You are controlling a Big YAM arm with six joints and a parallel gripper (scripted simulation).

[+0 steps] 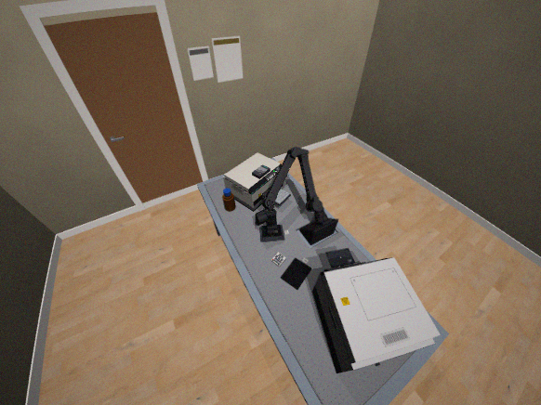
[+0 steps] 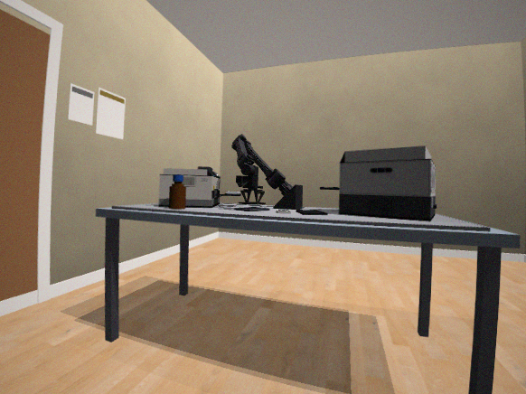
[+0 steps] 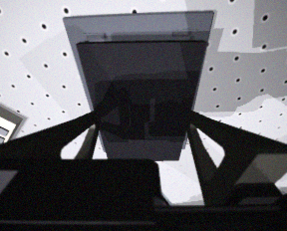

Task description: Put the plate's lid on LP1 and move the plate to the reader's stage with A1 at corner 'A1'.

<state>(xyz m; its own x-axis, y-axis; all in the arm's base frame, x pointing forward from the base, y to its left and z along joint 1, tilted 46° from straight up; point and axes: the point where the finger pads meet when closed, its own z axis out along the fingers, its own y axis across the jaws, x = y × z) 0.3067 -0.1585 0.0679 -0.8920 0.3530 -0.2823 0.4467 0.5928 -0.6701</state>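
Right now my hand is 40 mm above the grey-blue LP1 pad. Round my hand: well plate (200 mm behind, 200 mm to the right, 50 mm above); bench position N1 (30 mm ahead, 320 mm to the left, 40 mm below); dark see-through lid (right at my hand).
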